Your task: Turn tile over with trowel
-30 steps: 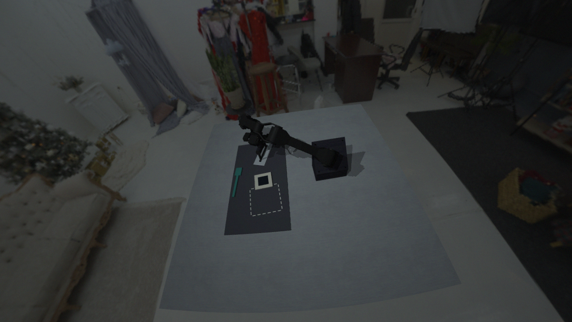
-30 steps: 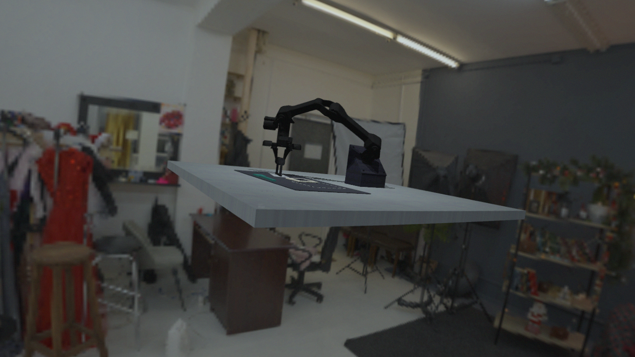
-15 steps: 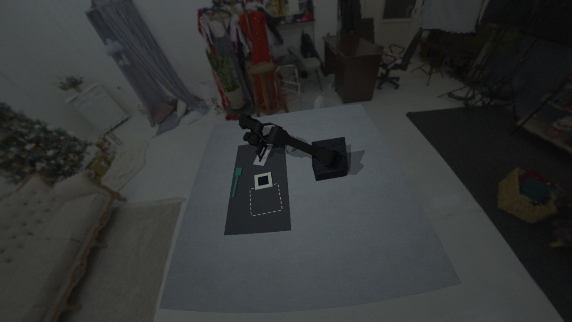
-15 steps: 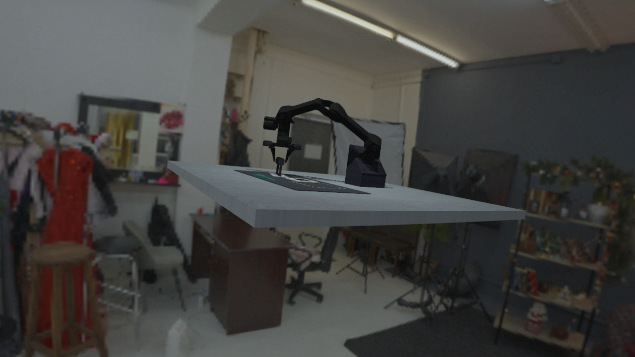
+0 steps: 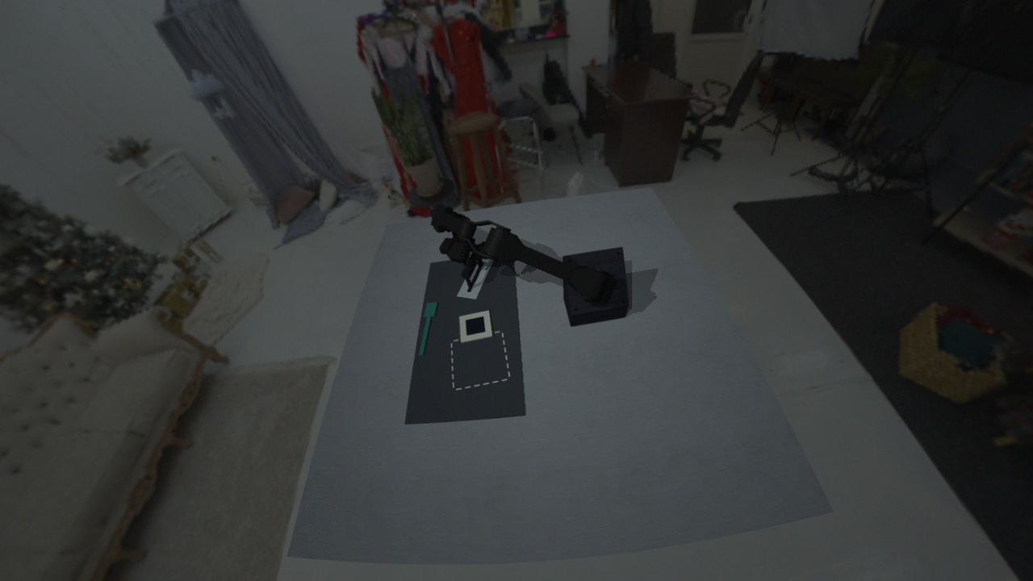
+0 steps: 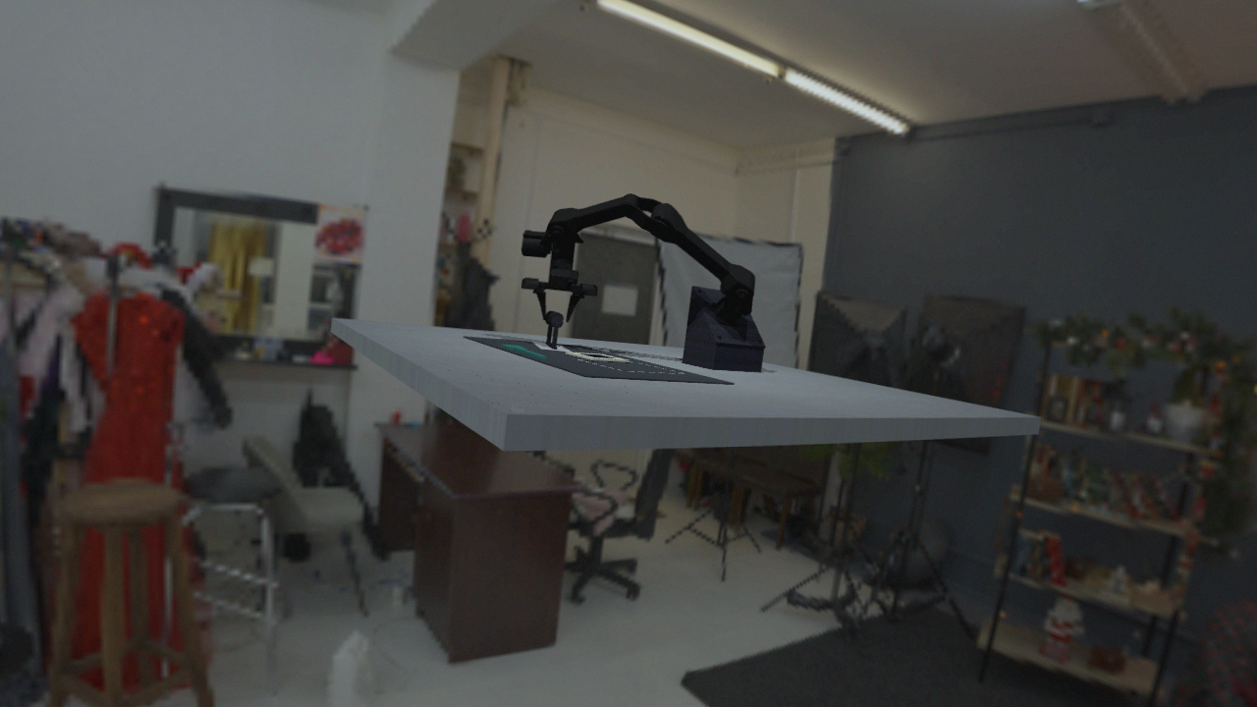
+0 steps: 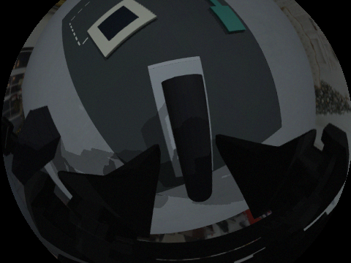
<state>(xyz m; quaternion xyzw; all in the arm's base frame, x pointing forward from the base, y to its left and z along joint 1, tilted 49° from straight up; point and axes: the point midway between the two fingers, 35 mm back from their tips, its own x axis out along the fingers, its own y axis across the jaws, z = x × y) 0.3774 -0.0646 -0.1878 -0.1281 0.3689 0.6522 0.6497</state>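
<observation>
My gripper tip is 20 cm to the right of the dark mat, 9 cm above it and 2 cm short of it. From my gripper tip the other things lie so: teal trowel: 19 cm to the left, 16 cm ahead, 6 cm below; then tile: 22 cm to the left, 6 cm below, 1 cm behind.
</observation>
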